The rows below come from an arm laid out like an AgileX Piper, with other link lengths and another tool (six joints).
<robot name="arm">
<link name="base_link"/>
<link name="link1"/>
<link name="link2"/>
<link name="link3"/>
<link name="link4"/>
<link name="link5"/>
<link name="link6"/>
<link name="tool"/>
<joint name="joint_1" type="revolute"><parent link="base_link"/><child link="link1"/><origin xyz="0 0 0.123" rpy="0 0 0"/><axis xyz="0 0 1"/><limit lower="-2.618" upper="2.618"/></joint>
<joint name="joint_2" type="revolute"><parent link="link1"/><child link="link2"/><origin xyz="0 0 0" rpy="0 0 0"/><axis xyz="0 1 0"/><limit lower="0" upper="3.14"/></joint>
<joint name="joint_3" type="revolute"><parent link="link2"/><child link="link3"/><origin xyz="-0.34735 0 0.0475" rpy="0 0 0"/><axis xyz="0 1 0"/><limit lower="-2.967" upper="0"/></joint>
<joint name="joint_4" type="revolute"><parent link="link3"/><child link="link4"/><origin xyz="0.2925 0 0.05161" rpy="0 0 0"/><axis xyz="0.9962 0 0.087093"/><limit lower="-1.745" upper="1.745"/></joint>
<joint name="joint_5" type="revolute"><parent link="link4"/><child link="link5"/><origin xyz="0 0 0" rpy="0 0 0"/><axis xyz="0 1 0"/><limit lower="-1.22" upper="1.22"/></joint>
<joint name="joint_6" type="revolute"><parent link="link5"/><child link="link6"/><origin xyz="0.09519 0 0.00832" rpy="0 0 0"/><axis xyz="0.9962 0 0.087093"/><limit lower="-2.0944" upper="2.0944"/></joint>
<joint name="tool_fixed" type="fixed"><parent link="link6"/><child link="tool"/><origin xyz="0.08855 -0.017 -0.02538" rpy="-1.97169 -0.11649 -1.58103"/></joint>
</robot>
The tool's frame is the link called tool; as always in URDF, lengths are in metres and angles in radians.
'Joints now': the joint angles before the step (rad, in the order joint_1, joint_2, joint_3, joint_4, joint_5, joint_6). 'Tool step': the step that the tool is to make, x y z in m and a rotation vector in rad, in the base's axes. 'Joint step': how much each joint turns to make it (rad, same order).
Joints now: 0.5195, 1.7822, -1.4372, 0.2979, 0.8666, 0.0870
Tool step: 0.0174, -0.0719, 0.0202, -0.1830, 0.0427, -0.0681
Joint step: -0.1054, -0.0001, -0.0940, -0.1760, 0.2108, 0.0468
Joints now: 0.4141, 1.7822, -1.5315, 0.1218, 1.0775, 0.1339
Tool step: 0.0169, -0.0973, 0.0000, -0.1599, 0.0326, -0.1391
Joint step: -0.1667, 0.0000, -0.0033, -0.1432, 0.0861, 0.0001
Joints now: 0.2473, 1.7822, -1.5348, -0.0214, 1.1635, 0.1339
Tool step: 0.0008, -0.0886, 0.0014, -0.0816, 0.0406, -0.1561
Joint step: -0.1762, 0.0001, -0.0002, -0.0719, 0.0525, -0.0118
